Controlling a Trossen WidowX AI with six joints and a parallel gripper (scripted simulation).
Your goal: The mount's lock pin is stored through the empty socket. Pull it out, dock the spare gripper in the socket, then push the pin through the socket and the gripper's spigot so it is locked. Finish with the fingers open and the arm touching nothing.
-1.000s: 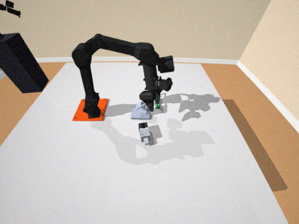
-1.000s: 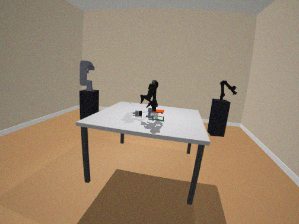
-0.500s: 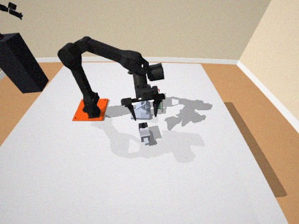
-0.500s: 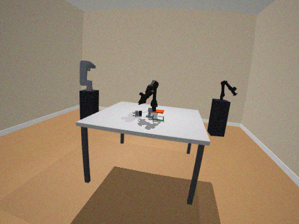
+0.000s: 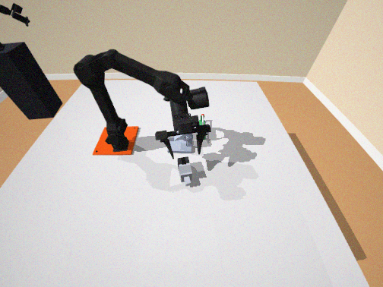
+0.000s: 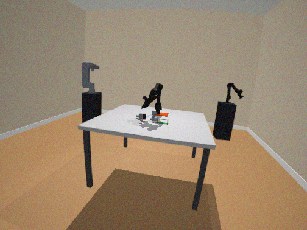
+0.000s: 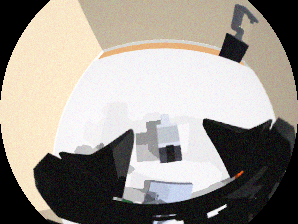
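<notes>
Now: gripper tip 100 mm above the spare gripper. The rest, counted from my gripper tip: grey mount (10 mm ahead, 160 mm to the left, 80 mm below); green pin cradle (120 mm ahead, 260 mm to the left, 110 mm below).
</notes>
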